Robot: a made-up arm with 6 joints.
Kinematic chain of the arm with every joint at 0, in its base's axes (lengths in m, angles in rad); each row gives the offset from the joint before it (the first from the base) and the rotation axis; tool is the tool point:
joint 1: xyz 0 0 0.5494 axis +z
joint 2: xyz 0.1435 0 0 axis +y
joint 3: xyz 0 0 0.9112 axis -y
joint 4: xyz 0 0 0.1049 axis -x
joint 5: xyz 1.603 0 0 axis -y
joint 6: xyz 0.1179 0 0 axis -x
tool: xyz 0 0 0
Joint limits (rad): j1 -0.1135..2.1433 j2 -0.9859..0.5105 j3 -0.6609..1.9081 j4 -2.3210..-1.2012 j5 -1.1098..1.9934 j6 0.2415..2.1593
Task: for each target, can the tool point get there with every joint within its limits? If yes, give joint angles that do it. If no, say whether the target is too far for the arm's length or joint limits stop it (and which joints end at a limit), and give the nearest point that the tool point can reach.
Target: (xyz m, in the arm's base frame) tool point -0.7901 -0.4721 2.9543
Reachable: yes | joints 0.5559 -0.3339 1.6297 -2.1716 -0.1644 0.7506
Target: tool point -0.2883 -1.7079 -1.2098
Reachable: no: joint limits stop it (at a limit: joint 1, joint 2, joint 3, joint 4) | nearest point 1.2274 -0.2251 -0.1434 | short by 2.373 m
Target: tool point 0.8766 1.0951 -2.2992
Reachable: no: too far | nearest point 0.8339 1.0418 -0.2046 | short by 2.096 m
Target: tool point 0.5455 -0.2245 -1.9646
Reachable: no: joint limits stop it (at a limit: joint 1, joint 2, joint 3, joint 4) | nearest point 1.2866 -0.1988 -0.1972 | short by 1.917 m
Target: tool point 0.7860 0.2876 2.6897
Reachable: yes | joints 0.4887 -0.2988 0.5512 -1.4291 1.7400 0.8261
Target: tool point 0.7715 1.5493 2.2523
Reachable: yes | joints 1.1558 0.1361 0.6087 -2.1889 1.0103 0.5317
